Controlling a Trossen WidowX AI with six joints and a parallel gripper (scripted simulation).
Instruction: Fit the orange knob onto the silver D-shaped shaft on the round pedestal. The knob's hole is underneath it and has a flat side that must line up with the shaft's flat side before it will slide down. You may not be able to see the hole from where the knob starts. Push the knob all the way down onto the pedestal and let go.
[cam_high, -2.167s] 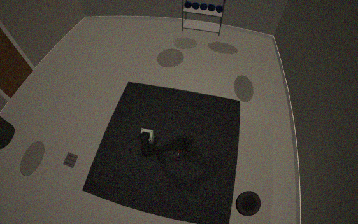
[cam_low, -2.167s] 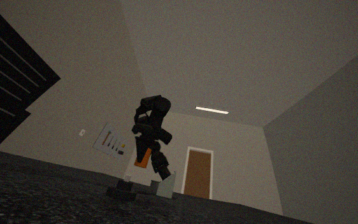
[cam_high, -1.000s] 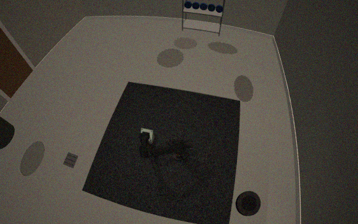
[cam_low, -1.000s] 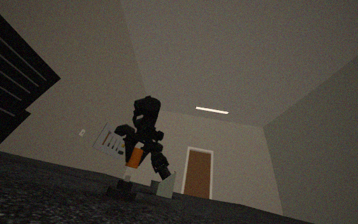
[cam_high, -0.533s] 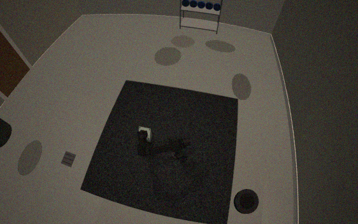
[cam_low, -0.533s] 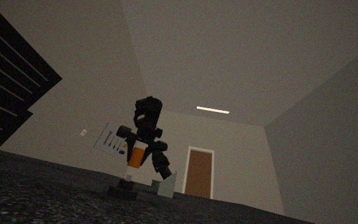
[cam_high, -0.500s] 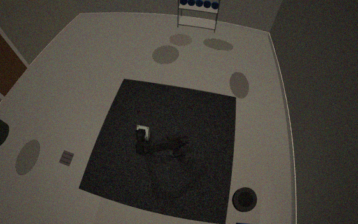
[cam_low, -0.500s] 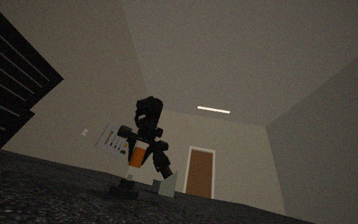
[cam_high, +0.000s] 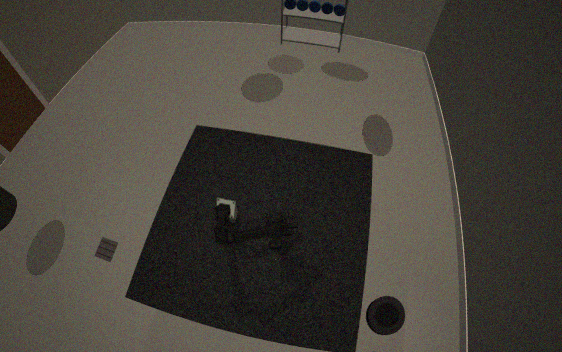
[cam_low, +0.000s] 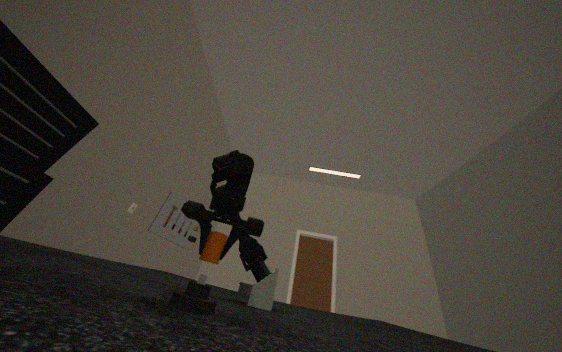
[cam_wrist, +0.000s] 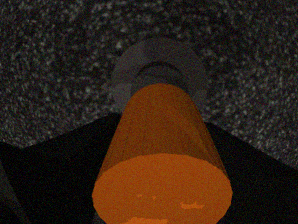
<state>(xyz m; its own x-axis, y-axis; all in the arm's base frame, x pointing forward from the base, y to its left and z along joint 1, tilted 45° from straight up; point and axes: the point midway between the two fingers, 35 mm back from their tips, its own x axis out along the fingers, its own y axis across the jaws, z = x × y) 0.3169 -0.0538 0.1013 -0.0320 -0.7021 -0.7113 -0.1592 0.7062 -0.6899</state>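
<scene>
The orange knob is 3 cm above my gripper tip. From my gripper tip the other things lie so: round pedestal (6 cm below).
</scene>
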